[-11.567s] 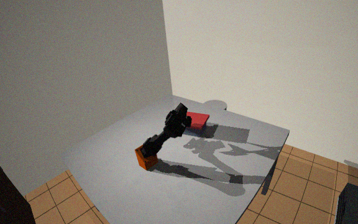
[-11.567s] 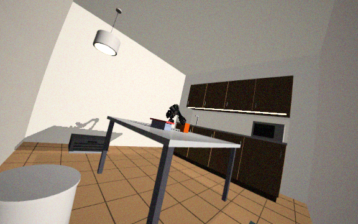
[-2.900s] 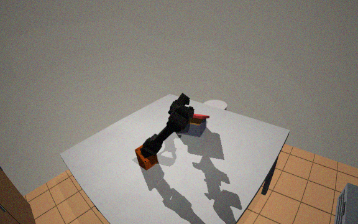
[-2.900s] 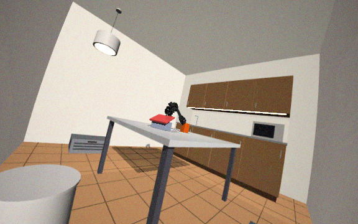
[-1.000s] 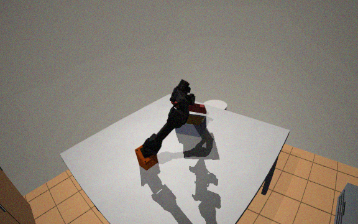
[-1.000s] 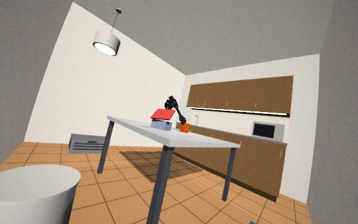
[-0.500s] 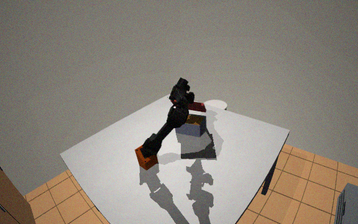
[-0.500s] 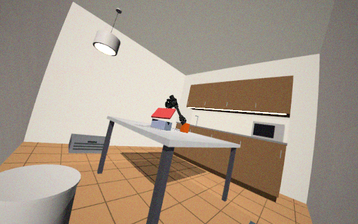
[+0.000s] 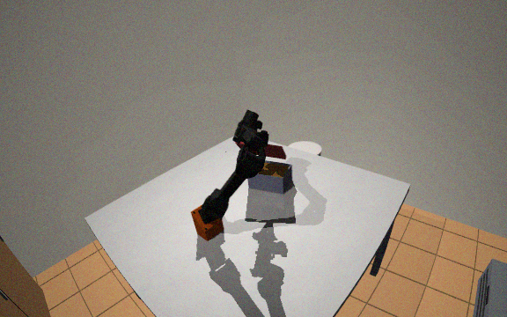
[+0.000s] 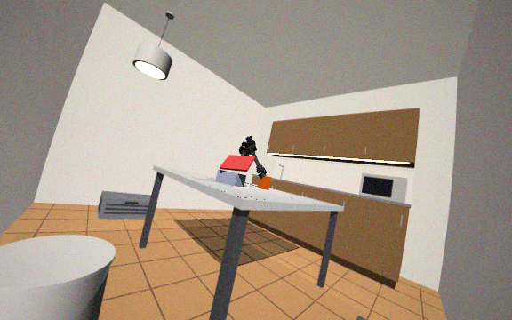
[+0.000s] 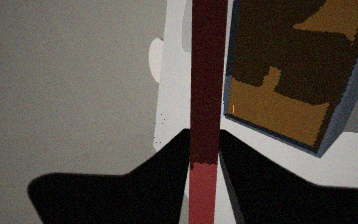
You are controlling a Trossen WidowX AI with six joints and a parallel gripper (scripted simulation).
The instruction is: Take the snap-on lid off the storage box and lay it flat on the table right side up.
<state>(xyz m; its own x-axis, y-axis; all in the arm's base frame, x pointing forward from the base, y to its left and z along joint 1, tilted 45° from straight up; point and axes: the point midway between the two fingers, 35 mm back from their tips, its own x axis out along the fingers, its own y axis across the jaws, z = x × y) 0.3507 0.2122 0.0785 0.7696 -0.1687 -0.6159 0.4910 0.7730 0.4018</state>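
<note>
The red lid lies 50 mm ahead of my gripper tip, 40 mm to the left of it and 50 mm below it. Round my gripper tip: storage box 40 mm ahead, 20 mm to the right, 190 mm below.
</note>
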